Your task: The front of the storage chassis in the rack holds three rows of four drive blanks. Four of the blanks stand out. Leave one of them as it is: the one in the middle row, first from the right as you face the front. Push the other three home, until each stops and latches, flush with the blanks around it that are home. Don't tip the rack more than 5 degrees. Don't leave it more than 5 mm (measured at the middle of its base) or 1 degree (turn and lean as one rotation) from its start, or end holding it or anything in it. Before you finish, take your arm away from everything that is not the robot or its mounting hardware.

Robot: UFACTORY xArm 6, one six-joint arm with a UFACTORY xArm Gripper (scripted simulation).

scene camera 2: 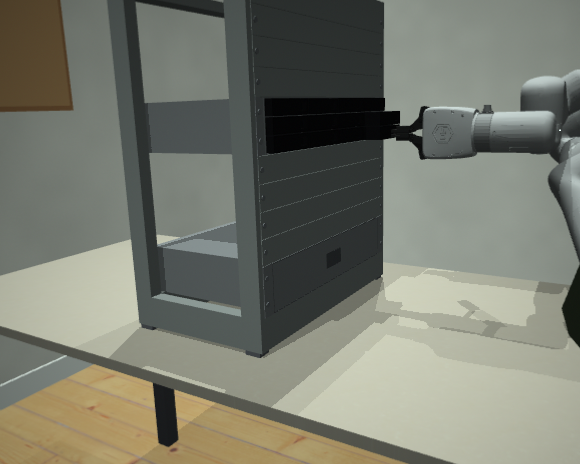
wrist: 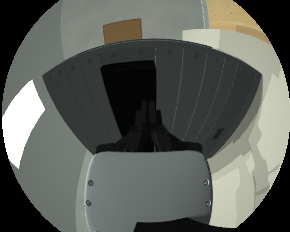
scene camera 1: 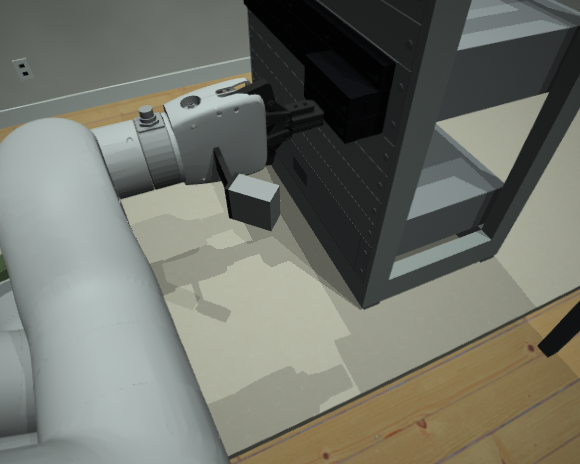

Path:
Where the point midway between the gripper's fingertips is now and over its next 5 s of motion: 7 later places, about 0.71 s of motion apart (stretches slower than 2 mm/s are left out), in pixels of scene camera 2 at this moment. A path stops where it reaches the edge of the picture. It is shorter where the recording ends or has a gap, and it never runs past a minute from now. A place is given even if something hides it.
My gripper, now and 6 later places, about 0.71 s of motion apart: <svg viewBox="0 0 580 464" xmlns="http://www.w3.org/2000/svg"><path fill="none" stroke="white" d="M393 133L388 133L383 133L379 133L377 133L374 133L401 134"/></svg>

